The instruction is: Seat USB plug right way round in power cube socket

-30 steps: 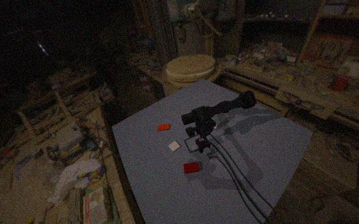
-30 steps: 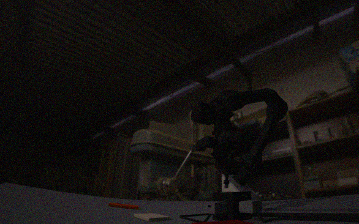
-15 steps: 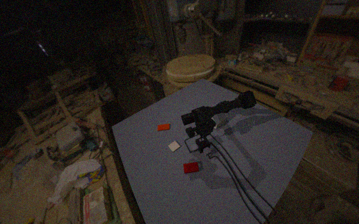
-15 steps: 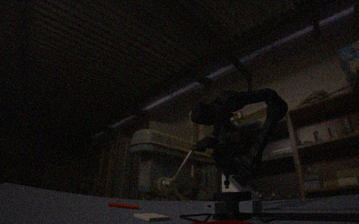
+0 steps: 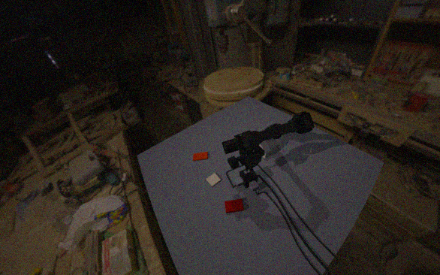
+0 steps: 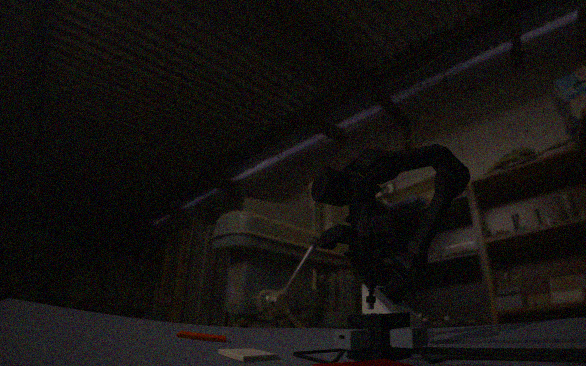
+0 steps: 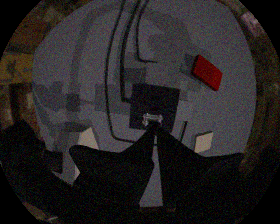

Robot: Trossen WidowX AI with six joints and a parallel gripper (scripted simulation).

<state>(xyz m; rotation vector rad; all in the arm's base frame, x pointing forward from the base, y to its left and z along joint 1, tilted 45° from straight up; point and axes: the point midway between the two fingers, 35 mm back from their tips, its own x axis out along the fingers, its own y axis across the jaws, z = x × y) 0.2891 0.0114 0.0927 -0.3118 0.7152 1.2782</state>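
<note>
Right now the USB plug is 20 mm below my gripper tip. Round my gripper tip: white tile: 150 mm ahead, 140 mm to the right, 120 mm below; red tile: 170 mm ahead, 110 mm below, 70 mm to the left; orange tile: 360 mm to the right, 120 mm below, 100 mm ahead.
</note>
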